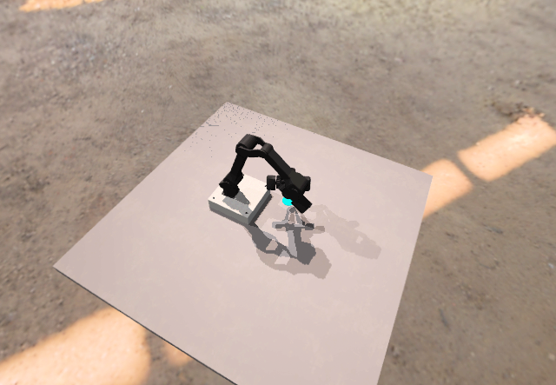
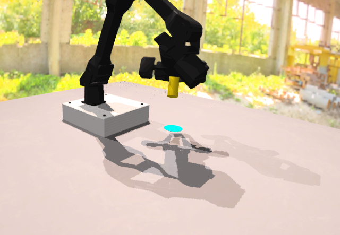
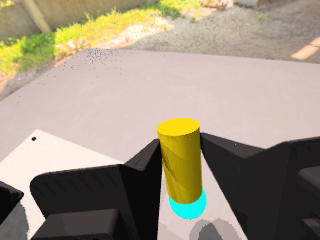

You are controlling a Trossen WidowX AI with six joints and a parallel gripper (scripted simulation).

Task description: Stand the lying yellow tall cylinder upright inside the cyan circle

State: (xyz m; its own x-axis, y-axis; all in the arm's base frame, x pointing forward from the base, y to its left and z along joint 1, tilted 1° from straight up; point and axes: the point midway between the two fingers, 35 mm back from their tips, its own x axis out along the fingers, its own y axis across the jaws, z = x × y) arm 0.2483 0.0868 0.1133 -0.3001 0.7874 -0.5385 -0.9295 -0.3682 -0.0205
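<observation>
The cyan circle is 15 cm below my gripper tip, 2 cm ahead of it and 1 cm to the right of it. From my gripper tip the other things lie so: yellow tall cylinder (2 cm below, 1 cm to the right).
</observation>
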